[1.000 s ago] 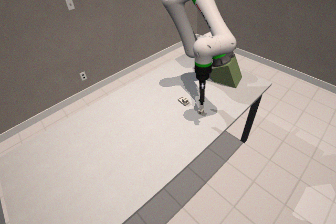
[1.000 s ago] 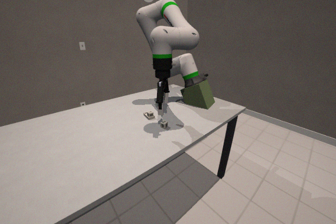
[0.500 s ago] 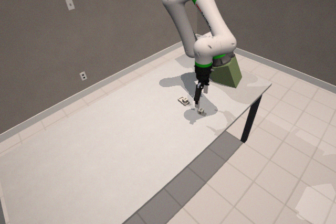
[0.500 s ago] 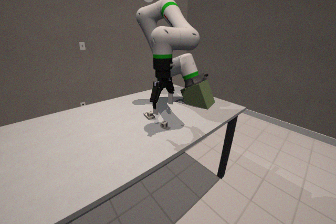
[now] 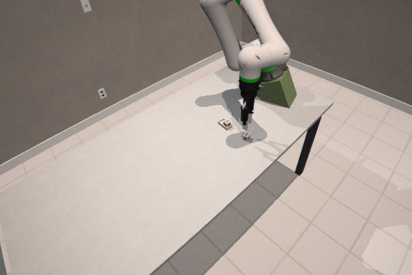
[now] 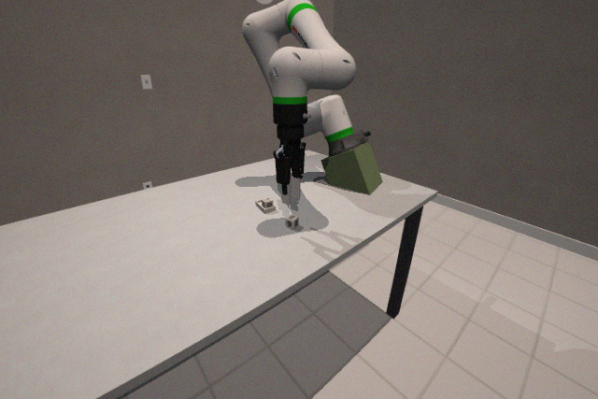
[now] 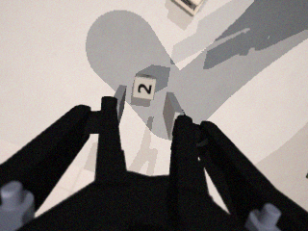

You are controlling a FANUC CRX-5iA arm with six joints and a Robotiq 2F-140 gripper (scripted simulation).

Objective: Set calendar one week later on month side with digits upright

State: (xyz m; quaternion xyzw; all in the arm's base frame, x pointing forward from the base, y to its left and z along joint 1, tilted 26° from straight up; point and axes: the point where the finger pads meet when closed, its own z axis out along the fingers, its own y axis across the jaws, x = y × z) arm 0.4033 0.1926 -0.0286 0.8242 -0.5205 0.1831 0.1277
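Now: the white calendar cube 110 mm below my hand.
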